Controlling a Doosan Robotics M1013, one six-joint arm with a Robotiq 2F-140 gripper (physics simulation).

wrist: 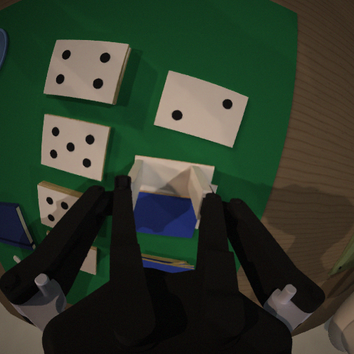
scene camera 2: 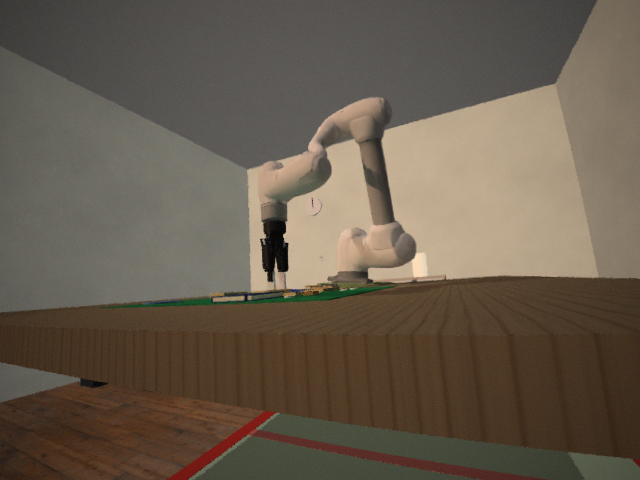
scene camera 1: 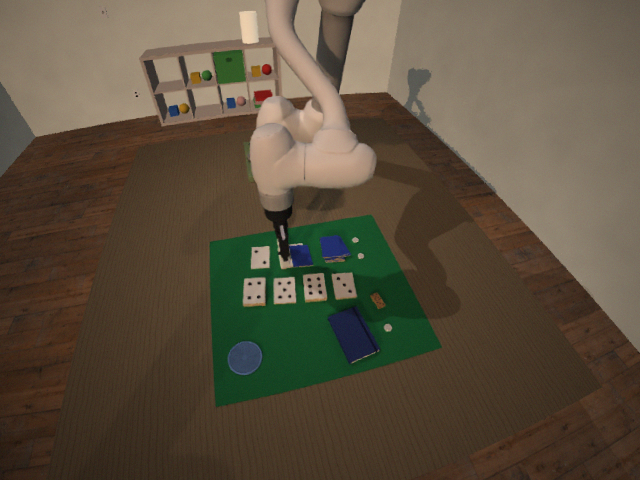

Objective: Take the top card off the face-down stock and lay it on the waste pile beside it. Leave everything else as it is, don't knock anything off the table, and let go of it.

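Frame: origin at the arm's base, x ahead, y left, z up, level; millimetres.
Seen in the pictures: gripper, fingertip midpoint: (scene camera 1: 284,259); arm's base, link origin: (scene camera 2: 352,282).
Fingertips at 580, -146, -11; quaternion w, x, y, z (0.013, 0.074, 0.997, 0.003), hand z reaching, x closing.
Offsets run from my fingertips to a thing's top centre, as dx, dy, dz. Level surfaces: height alone.
My gripper (scene camera 1: 285,257) (scene camera 2: 275,279) (wrist: 165,173) points down low over the waste pile, its fingers part-way open with no card held between them. The waste pile (scene camera 1: 285,265) (wrist: 172,165) shows white faces. A blue-backed card {+8, +53, +7} (scene camera 1: 301,255) (wrist: 165,215) lies face down over part of the pile, offset to its right in scene camera 1. Whether it lies quite flat is hard to tell. The face-down stock {+18, +156, +15} (scene camera 1: 334,247) (wrist: 167,267), blue on top with slightly uneven edges, stands apart to the right; the gripper body hides much of it in the wrist view.
A two-dot card {-40, -70, -3} (scene camera 1: 260,257) (wrist: 201,109) lies left of the waste pile. A row of four-, five-, six- and three-dot cards lies in front. A dark blue book {+314, +88, +6} (scene camera 1: 353,334), a blue disc {+267, -200, -2} (scene camera 1: 245,357), a small brown block {+250, +203, +2} (scene camera 1: 377,300) and white pieces are on the green mat {dz -6} (scene camera 1: 289,330).
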